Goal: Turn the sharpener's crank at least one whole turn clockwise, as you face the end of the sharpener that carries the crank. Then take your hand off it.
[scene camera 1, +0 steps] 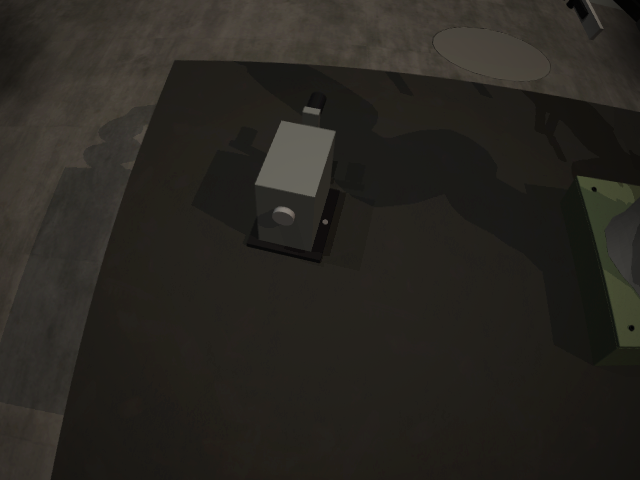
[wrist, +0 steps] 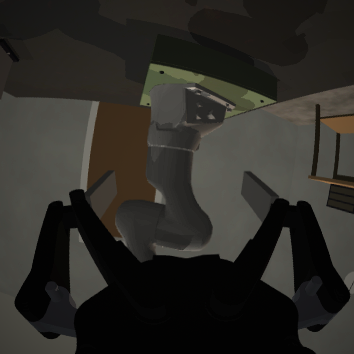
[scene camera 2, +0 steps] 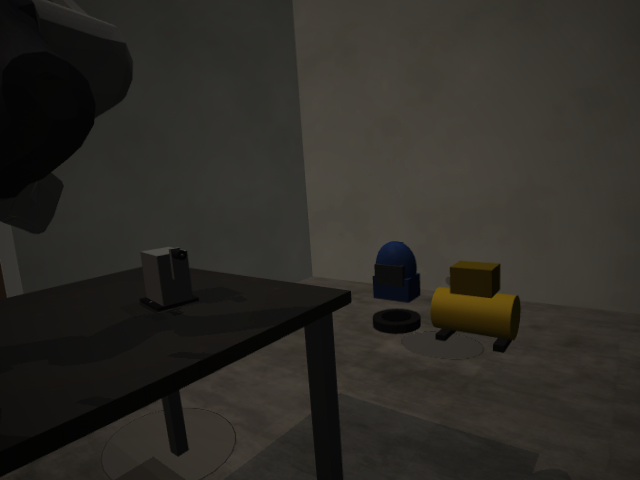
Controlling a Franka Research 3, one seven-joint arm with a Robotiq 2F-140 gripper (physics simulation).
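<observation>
The sharpener (scene camera 1: 295, 159) (scene camera 2: 164, 280) is a pale grey box standing upright on a dark base plate on the table (scene camera 1: 310, 361) (scene camera 2: 77, 330). Its crank (scene camera 1: 311, 114) (scene camera 2: 173, 262) is on the end away from scene camera 1; the crank arm points up, with the black knob (scene camera 1: 317, 100) (scene camera 2: 179, 254) near the top of the box. A round pale disc (scene camera 1: 283, 215) is on the opposite end. My gripper (wrist: 179, 182) is wide open and empty, well away from the crank. One fingertip shows at the top right corner in scene camera 1.
The green mounting block (scene camera 1: 594, 217) (wrist: 167, 75) carries the arm's base at the table's right side in scene camera 1. The arm (scene camera 2: 108, 67) hangs above the table at the upper left in scene camera 2. A yellow tank (scene camera 2: 473, 312) and a blue object (scene camera 2: 395, 258) are beyond the table.
</observation>
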